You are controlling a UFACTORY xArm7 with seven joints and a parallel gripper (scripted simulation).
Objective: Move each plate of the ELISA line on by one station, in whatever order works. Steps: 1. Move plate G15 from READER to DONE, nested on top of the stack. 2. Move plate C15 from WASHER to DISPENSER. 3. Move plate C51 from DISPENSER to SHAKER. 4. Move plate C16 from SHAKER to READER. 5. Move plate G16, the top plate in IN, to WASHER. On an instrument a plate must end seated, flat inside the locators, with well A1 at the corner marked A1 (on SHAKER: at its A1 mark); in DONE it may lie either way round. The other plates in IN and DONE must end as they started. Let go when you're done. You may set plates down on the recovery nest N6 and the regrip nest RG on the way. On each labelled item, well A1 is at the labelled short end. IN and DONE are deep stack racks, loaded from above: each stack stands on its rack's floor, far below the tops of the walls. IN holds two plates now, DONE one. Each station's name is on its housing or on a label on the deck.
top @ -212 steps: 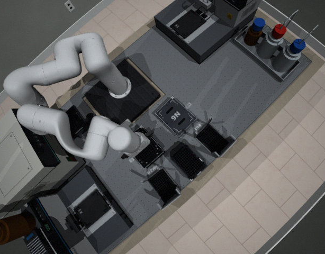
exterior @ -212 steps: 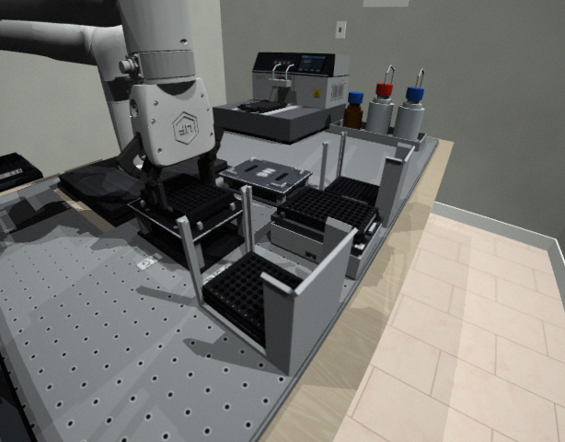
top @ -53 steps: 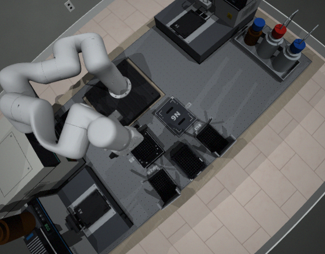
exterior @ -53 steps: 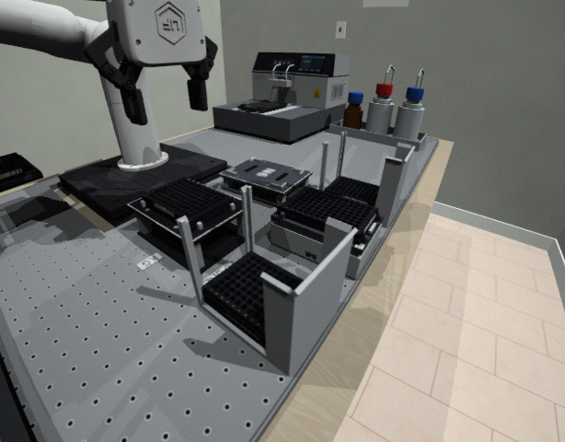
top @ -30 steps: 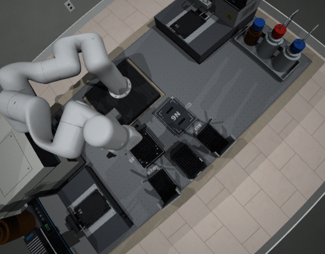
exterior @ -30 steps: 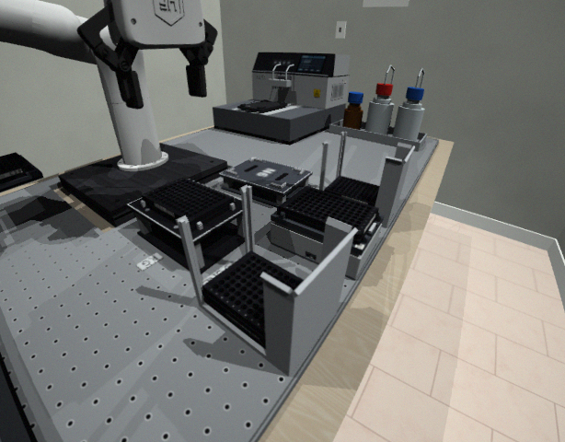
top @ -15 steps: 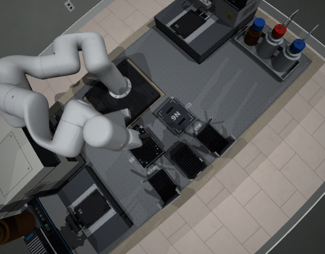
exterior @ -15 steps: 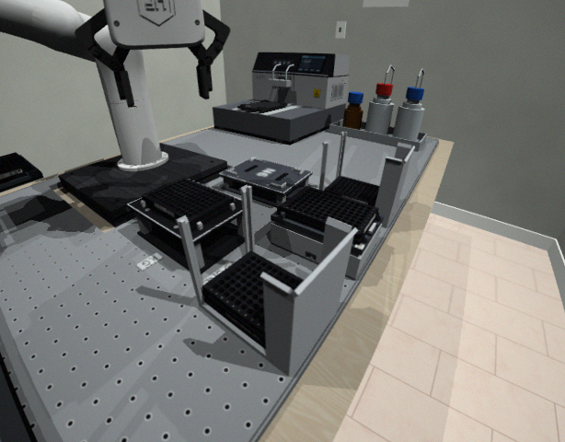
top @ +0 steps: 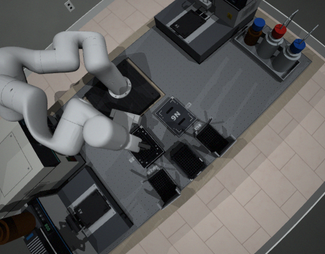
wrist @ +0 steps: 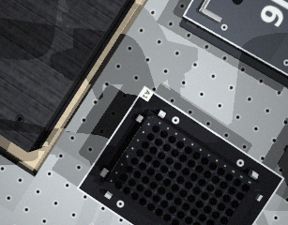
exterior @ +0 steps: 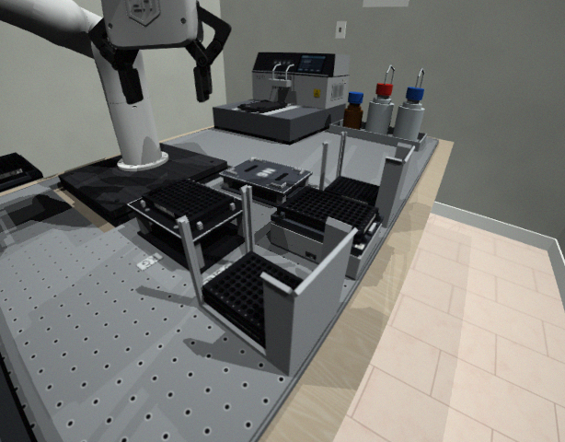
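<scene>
Now: the RG nest 170 mm below my hand. Round my hand: RG deck label: 80 mm to the right, 220 mm below; N6 nest: 10 mm behind, 210 mm to the left, 190 mm below.
</scene>
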